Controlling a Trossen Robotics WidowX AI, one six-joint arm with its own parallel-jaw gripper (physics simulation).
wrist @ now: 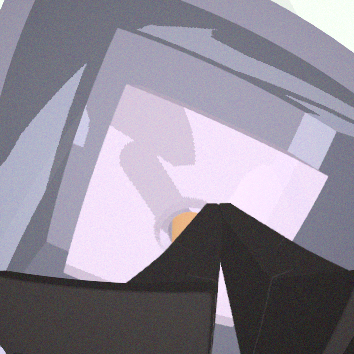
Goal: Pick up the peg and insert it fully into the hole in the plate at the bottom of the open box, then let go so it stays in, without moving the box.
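Places are measured from the arm's base along level axes (x left, y back, z up), in millimetres.
Pixels of known places: gripper, fingertip midpoint: (217, 215).
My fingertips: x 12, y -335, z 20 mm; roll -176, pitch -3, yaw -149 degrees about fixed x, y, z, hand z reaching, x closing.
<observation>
Behind a point stands the place of what it marks.
My gripper (217, 215) @(x 12, y -335, z 20 mm) is shut with its two dark fingertips together, and it is down inside the open box, over the plate. Nothing shows between the fingers. The pale pinkish plate (240, 165) @(x 9, y -352, z 4 mm) lies at the bottom of the box. The orange peg (183, 224) @(x 16, y -321, z 7 mm) stands at the ringed hole (161, 235) @(x 22, y -312, z 7 mm) in the plate, just left of and behind the fingertips. A small part of the peg shows; the fingers hide the rest, so its top and how deep it sits cannot be told.
The grey box (200, 77) @(x 36, y -377, z -46 mm) surrounds the plate and the fingers. Its far wall crosses the upper part of the view, and further walls rise at the left and right. Shadows fall across the plate and the walls.
</observation>
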